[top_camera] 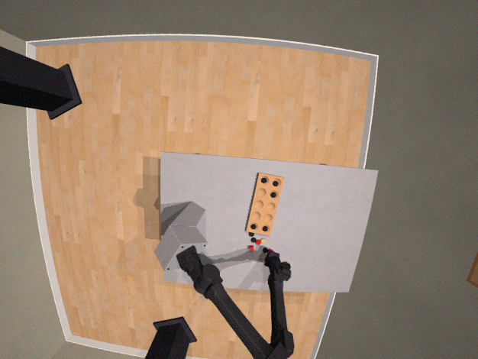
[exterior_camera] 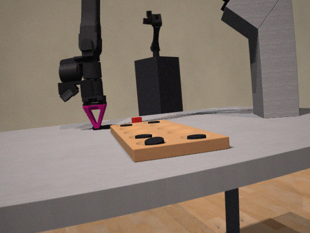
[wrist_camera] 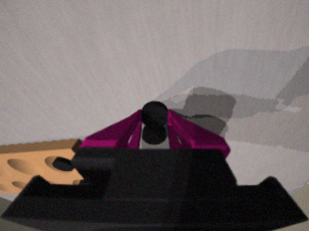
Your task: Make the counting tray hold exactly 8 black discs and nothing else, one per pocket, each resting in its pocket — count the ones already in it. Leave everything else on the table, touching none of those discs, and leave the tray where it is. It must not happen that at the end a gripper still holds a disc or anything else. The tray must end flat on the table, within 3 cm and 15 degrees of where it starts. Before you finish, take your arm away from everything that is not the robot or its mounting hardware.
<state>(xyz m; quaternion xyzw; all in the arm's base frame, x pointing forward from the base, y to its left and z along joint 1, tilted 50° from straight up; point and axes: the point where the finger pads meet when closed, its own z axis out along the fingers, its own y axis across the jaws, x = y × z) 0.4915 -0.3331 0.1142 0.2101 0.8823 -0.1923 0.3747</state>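
Right now my hand is 60 mm short of the wooden counting tray and 320 mm to the right of it. Also, from my hand: tan disc (20 mm behind, 90 mm to the left, 10 mm below); red disc (50 mm behind, 90 mm to the left, 10 mm below); red cube (100 mm behind, 70 mm to the left).
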